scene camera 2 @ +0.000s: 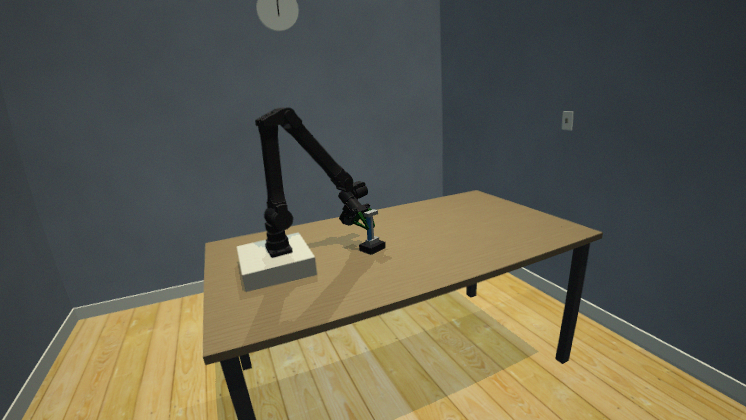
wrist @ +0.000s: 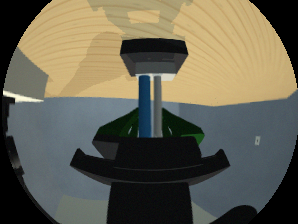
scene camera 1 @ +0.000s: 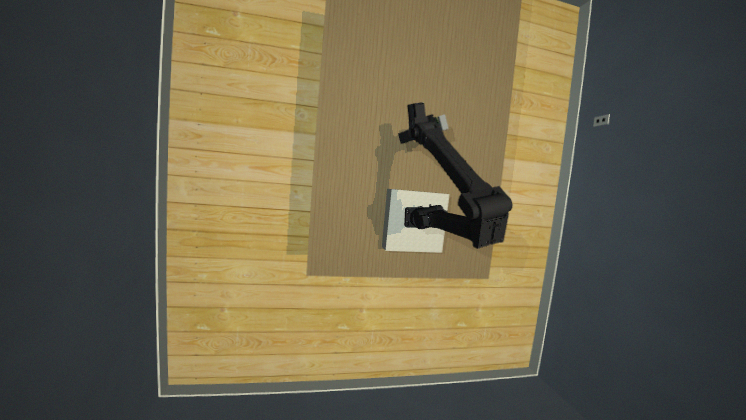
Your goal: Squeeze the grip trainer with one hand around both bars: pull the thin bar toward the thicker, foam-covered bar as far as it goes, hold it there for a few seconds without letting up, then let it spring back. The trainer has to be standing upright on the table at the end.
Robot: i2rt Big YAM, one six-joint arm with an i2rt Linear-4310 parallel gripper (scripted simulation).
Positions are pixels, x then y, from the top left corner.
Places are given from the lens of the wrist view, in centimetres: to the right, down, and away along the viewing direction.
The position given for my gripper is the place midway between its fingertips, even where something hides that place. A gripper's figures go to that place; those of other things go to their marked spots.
my gripper [wrist: 150, 111]: 0, 0, 13
black base [wrist: 147, 57]: 0, -7, 10
